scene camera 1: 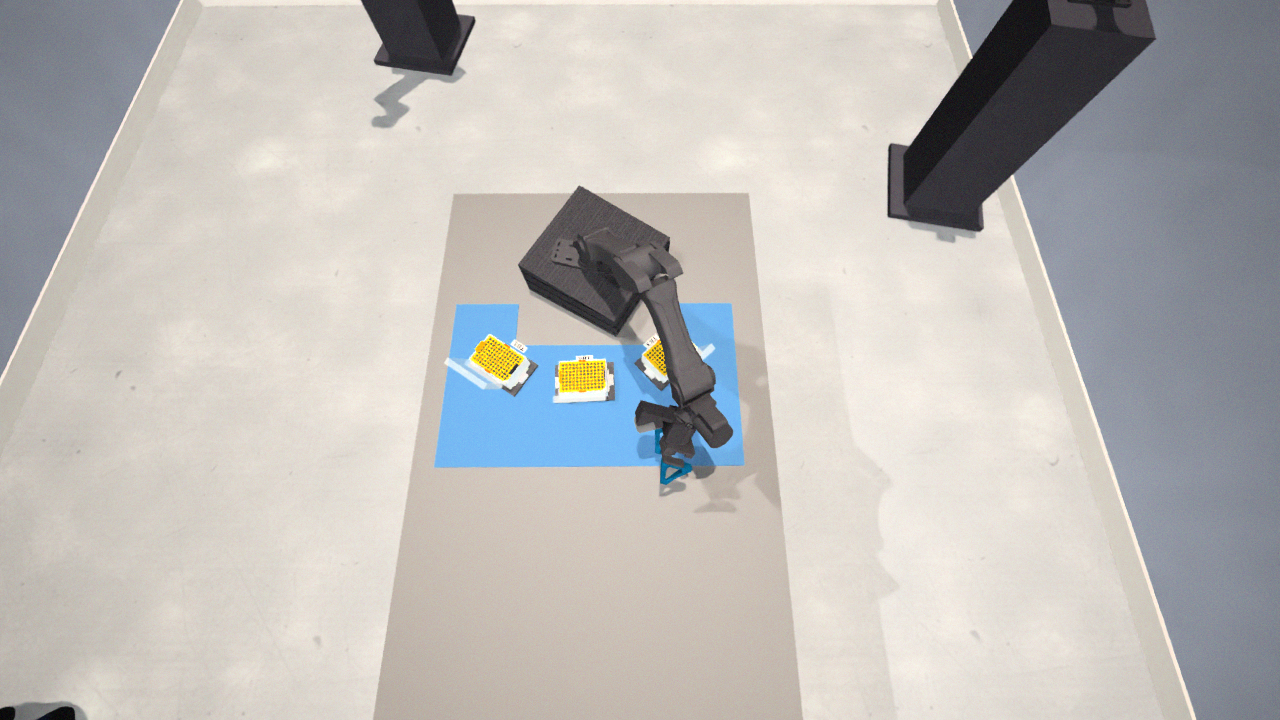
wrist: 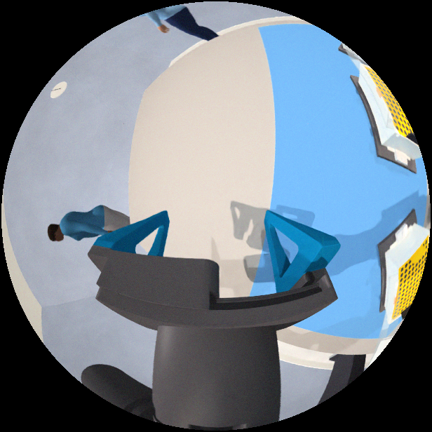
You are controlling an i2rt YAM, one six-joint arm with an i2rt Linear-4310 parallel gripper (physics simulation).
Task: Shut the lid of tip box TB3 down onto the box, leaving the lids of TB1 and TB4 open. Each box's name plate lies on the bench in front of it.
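Places are measured from the arm's base along level axes (x right, y ahead, z up), in metres.
Pixels of known places: gripper, fingertip midpoint: [scene camera 1: 660, 468]; arm's base at its link origin: [scene camera 1: 591, 259].
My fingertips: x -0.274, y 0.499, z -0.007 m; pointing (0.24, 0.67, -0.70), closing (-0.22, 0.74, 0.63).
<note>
Ahead of a thing's pixels: the offset from my fingertips to its top centre. "spot": to the spot under its first point. Level surfaces: height alone.
Tip box TB3 @[dx +0.026, dy -0.302, dz -0.031 m] [scene camera 1: 657, 360] [wrist: 412, 265] has a yellow tip rack and stands on the right in the scene view, partly under the arm. Its clear lid @[spot: dx -0.062, dy -0.286, dz +0.039 m] [scene camera 1: 707, 351] stands open on the far right side. TB4 @[dx +0.232, dy -0.194, dz -0.031 m] [scene camera 1: 582, 376] [wrist: 392, 105] is in the middle, its clear lid [scene camera 1: 581, 399] open along the front edge. TB1 @[dx +0.457, dy -0.199, dz -0.031 m] [scene camera 1: 498, 358] is on the left, its clear lid [scene camera 1: 469, 373] open. The name plates are too small to read clearly. My gripper [scene camera 1: 662, 461] [wrist: 216, 215] is open and empty, above the mat's front edge, apart from TB3.
The boxes stand on a blue mat @[dz -0.105 m] [scene camera 1: 537, 438] [wrist: 320, 150] on the beige bench @[dz -0.108 m] [scene camera 1: 581, 582] [wrist: 200, 125]. The dark base block [scene camera 1: 559, 228] stands behind them. Dark columns [scene camera 1: 984, 116] [scene camera 1: 416, 35] stand beyond the bench. A person [wrist: 82, 225] shows at the left of the wrist view.
</note>
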